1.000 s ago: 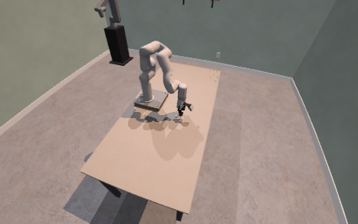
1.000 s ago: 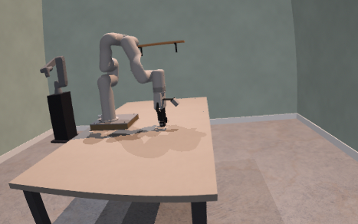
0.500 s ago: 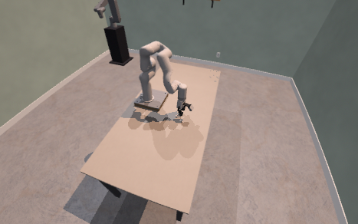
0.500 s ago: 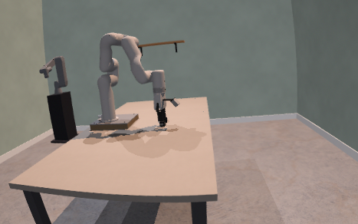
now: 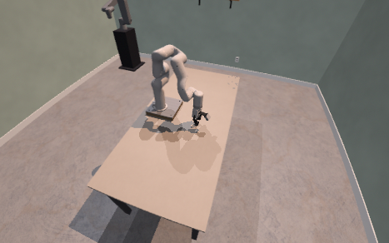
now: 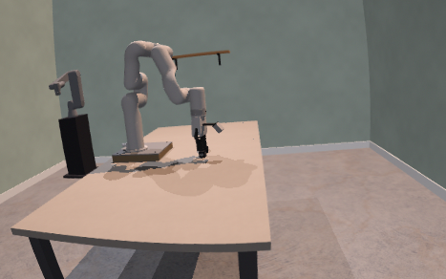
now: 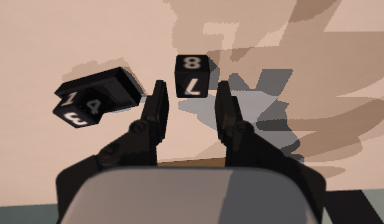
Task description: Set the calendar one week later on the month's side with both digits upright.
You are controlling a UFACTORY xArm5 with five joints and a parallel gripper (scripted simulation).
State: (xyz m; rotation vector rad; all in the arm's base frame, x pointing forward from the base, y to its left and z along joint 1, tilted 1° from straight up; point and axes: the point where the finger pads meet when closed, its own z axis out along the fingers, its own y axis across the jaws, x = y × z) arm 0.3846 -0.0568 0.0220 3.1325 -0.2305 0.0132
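My hand is 40 mm above the black cube. Round my hand: black calendar tray 100 mm to the left, 50 mm below, 10 mm behind.
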